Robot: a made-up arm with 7 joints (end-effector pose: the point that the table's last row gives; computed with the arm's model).
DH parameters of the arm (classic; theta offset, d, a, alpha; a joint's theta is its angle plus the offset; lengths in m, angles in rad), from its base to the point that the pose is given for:
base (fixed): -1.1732 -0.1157 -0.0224 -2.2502
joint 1: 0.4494 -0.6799 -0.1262 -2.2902
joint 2: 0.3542 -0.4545 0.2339 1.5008
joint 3: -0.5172 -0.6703 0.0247 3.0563
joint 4: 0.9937 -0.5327 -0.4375 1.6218
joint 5: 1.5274 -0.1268 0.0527 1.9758
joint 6: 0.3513 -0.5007 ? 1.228
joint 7: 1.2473 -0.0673 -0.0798 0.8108
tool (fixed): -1.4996 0.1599 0 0
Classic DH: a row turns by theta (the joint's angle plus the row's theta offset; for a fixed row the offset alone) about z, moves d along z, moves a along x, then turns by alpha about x.
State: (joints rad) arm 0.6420 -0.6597 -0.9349 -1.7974 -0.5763 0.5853 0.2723
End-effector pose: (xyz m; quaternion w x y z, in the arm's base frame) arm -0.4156 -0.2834 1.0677 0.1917 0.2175 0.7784 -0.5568
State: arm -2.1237 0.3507 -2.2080 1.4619 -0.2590 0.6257 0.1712
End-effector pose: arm -0.6526 0.9775 -0.6817 0.5172 0.6242 -0.2359 -0.5360
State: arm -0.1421 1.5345 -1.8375 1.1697 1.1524 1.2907 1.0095
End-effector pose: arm 0.6345 -0.0854 1.0482 0.1886 -0.2838 0.7962 0.5000
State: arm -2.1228 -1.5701 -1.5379 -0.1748 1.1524 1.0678 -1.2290
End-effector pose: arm 0.3428 -0.6091 -0.2446 0.6975 0.1079 0.6913 -0.1549
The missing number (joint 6, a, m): -0.3008
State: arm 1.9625 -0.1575 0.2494 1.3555 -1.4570 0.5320 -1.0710
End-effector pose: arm -1.3787 -0.7898 0.1201 0.4661 0.1370 0.5937 -0.6415
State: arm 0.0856 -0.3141 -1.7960 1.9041 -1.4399 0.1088 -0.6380
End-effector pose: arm 0.5612 -0.2692 1.1816 0.4401 0.0303 -0.5697 0.6934
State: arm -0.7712 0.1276 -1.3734 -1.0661 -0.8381 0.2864 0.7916
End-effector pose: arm -0.8959 -0.2449 0.9168 0.6111 -0.7470 0.0656 -0.2536
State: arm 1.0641 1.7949 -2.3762 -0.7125 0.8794 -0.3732 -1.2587
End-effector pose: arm -0.2289 -1.1915 0.6966 0.7038 0.4344 -0.2630 -0.4969
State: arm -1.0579 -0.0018 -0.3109 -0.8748 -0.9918 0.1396 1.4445
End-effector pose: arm -1.0152 0.1532 0.4502 0.5326 -0.6768 0.3964 -0.3180
